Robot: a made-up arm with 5 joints. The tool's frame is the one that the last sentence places.
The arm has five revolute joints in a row. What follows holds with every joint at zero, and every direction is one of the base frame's.
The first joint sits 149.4 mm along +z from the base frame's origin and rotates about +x.
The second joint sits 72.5 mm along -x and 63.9 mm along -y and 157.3 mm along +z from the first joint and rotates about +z.
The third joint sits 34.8 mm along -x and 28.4 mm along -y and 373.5 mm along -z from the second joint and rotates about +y.
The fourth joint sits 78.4 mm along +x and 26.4 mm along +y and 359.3 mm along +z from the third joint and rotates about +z.
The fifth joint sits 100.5 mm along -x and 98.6 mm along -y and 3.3 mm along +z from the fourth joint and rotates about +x.
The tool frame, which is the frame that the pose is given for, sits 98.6 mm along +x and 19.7 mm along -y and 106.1 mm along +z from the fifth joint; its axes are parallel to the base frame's.
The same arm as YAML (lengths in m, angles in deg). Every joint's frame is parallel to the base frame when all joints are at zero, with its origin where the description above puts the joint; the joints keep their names.
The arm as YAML. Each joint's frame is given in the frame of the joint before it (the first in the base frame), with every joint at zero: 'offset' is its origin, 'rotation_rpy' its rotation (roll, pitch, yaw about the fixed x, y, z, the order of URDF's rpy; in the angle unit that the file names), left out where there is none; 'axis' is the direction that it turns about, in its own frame. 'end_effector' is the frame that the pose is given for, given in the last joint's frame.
length_unit: m
angle_unit: deg
chain:
  - id: joint 1
    offset: [0.0, 0.0, 0.1494]
    axis: "+x"
  - id: joint 2
    offset: [-0.0725, -0.0639, 0.1573]
    axis: "+z"
  - id: joint 3
    offset: [-0.0348, -0.0284, -0.3735]
    axis: "+y"
  - id: joint 4
    offset: [0.0784, 0.0264, 0.3593]
    axis: "+z"
  - id: joint 5
    offset: [-0.1005, -0.0986, 0.0033]
    axis: "+x"
end_effector:
  offset: [0.0986, -0.0197, 0.1061]

